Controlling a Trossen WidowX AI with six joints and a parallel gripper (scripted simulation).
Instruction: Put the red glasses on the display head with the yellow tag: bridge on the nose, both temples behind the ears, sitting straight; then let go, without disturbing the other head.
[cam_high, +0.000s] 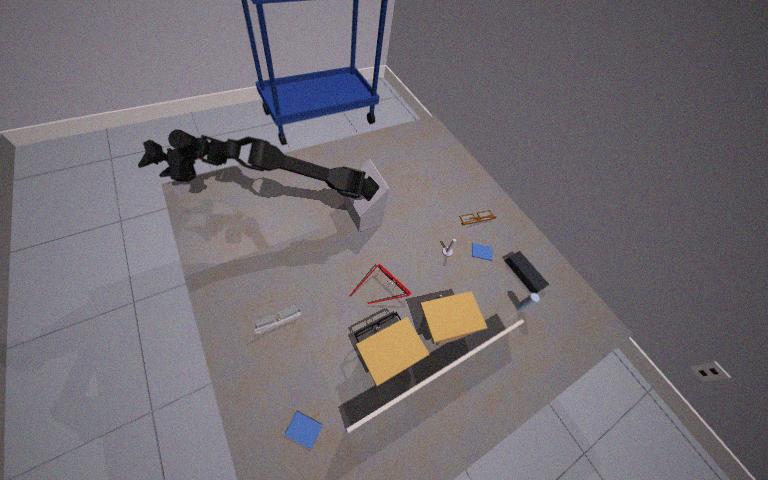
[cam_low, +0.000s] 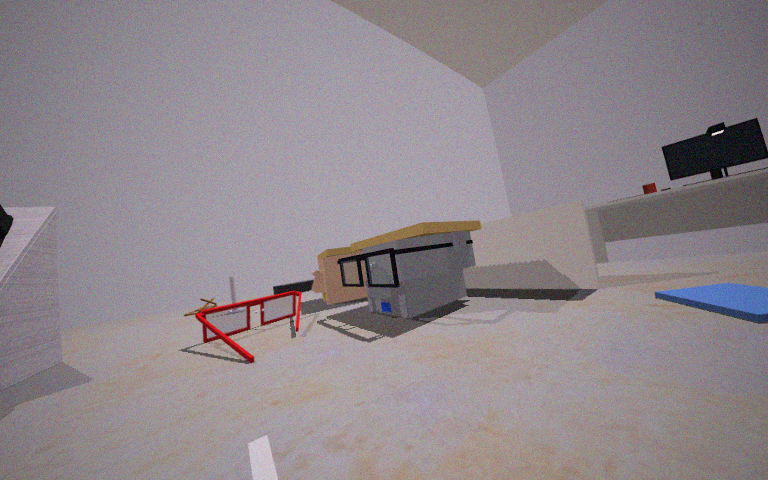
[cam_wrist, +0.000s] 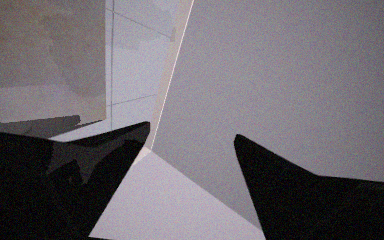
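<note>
Now: gripper tip 880 mm short of the grey head, 390 mm to the right of it and 80 mm above it. Also, from my gripper tip: white panel (1020 mm ahead, 490 mm to the left, 90 mm below); white post (700 mm ahead, 800 mm to the left, 120 mm below); tan head (890 mm ahead, 610 mm to the left, 80 mm below).
</note>
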